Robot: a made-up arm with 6 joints.
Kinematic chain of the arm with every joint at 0, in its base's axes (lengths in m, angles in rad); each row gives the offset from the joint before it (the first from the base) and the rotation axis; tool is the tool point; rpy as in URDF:
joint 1: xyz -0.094 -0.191 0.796 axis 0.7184 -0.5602 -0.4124
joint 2: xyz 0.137 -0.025 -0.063 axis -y
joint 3: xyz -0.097 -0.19 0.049 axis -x
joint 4: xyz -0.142 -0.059 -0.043 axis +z
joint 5: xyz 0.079 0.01 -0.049 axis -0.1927 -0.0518 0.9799
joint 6: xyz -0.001 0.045 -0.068 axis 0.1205 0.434 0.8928
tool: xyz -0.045 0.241 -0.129 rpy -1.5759 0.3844 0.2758
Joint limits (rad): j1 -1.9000..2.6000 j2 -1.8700..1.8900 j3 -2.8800..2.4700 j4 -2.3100..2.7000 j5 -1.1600..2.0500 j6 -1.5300..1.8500
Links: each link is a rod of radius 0.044 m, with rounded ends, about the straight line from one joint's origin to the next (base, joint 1, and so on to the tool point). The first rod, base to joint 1, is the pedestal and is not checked.
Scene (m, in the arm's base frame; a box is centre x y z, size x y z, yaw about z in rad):
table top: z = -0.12
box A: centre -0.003 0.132 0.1 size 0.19 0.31 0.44 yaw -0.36
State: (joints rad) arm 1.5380 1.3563 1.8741 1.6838 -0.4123 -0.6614
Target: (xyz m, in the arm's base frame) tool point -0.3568 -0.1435 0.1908
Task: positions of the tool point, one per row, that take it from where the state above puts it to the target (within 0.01 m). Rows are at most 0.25 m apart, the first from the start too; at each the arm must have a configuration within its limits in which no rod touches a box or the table.
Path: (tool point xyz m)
1: 0.2293 -0.1628 0.1093
2: 0.0135 -0.1901 0.0756
3: -0.2004 -0.2566 0.1238
4: -0.2511 -0.2095 0.1359
5: -0.3039 -0.1712 0.1588
6: -0.3568 -0.1435 0.1908

